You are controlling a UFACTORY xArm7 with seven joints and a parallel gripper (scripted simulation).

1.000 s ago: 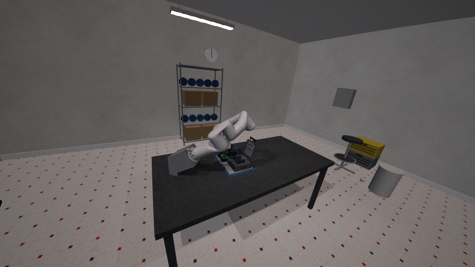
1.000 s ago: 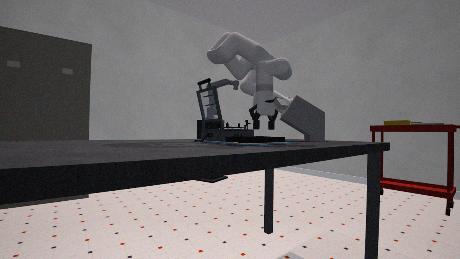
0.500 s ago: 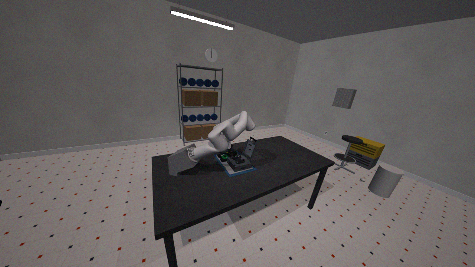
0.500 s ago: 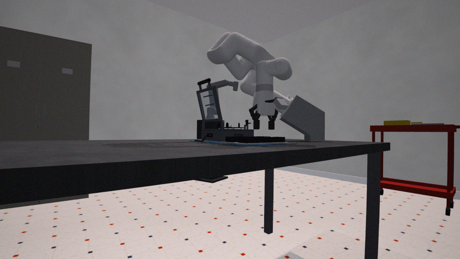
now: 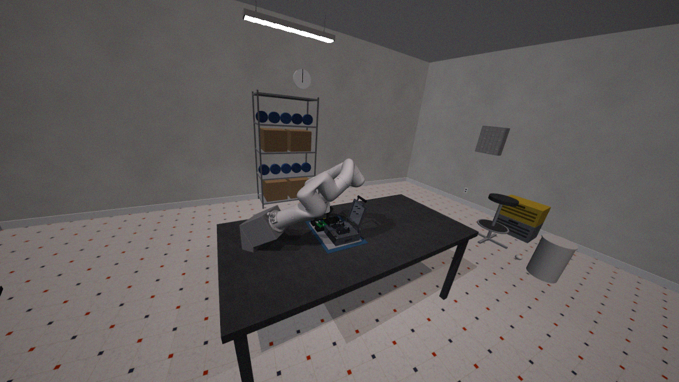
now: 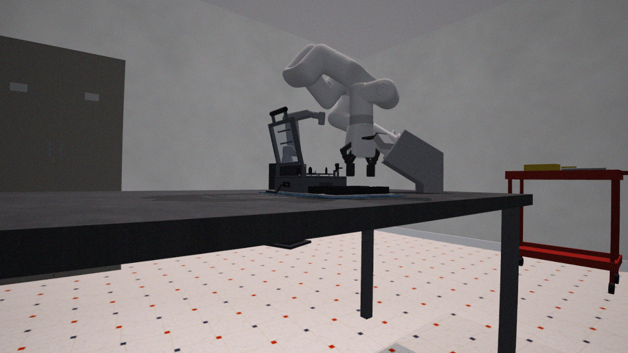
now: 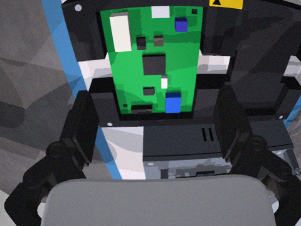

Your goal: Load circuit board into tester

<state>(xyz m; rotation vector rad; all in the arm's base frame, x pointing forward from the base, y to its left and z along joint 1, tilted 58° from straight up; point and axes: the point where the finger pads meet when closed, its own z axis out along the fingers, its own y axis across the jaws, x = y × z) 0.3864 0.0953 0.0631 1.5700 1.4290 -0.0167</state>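
My hand is 5 cm above the circuit board. Round my hand: tester (3 cm ahead, 16 cm to the right, 5 cm above); then lid (11 cm ahead, 23 cm to the right, 12 cm above); then latch hook (4 cm behind, 10 cm to the right, 2 cm above).
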